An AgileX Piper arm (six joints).
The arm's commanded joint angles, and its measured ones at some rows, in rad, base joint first. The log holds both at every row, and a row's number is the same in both.
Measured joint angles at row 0:
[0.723, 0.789, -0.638, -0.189, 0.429, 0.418]
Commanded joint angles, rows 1 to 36:
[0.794, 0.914, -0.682, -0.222, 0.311, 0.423]
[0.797, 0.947, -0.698, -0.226, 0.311, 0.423]
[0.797, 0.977, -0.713, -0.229, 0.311, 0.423]
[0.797, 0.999, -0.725, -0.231, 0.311, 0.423]
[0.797, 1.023, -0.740, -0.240, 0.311, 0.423]
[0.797, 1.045, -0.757, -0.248, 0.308, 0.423]
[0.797, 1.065, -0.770, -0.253, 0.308, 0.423]
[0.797, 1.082, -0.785, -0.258, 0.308, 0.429]
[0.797, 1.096, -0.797, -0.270, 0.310, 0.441]
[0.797, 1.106, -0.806, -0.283, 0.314, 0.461]
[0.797, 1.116, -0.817, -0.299, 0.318, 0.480]
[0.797, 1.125, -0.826, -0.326, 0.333, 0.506]
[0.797, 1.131, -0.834, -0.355, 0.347, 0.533]
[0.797, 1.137, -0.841, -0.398, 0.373, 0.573]
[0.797, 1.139, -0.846, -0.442, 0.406, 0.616]
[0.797, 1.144, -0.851, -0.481, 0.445, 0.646]
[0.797, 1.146, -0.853, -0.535, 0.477, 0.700]
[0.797, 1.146, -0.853, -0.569, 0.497, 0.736]
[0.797, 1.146, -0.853, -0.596, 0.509, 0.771]
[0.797, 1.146, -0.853, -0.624, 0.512, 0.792]
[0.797, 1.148, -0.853, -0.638, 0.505, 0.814]
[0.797, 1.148, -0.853, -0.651, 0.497, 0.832]
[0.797, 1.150, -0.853, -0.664, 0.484, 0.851]
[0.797, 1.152, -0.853, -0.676, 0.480, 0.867]
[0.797, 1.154, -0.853, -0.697, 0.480, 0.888]
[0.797, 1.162, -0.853, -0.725, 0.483, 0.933]
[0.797, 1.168, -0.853, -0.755, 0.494, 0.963]
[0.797, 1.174, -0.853, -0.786, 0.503, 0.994]
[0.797, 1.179, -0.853, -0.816, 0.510, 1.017]
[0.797, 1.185, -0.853, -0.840, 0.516, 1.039]
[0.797, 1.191, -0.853, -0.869, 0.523, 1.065]
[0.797, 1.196, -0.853, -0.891, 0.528, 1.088]
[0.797, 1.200, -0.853, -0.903, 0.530, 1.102]
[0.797, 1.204, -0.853, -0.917, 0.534, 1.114]
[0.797, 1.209, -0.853, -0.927, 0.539, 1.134]
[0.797, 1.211, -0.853, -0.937, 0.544, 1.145]
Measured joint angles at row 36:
[0.797, 1.198, -0.846, -0.873, 0.524, 1.078]
